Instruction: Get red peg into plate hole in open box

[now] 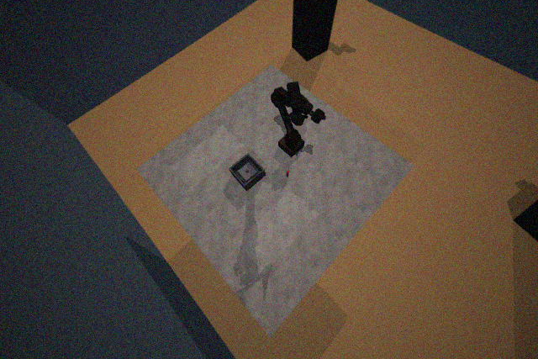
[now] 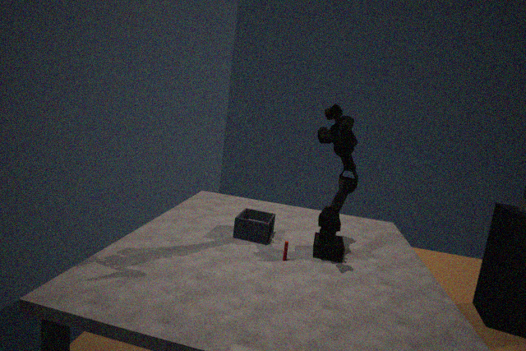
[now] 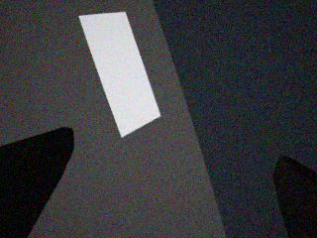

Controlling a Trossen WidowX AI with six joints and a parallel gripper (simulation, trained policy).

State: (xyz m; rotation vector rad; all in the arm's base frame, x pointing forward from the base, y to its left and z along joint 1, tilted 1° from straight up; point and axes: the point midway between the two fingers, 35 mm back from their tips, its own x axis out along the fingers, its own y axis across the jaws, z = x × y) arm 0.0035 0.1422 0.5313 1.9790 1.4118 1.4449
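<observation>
My gripper tip is now 570 mm above the red peg, 140 mm short of it and 30 mm to the left of it. Round my gripper tip: plate: 570 mm below, 340 mm ahead, 180 mm to the right; then dark box: 590 mm below, 340 mm ahead, 180 mm to the right.
</observation>
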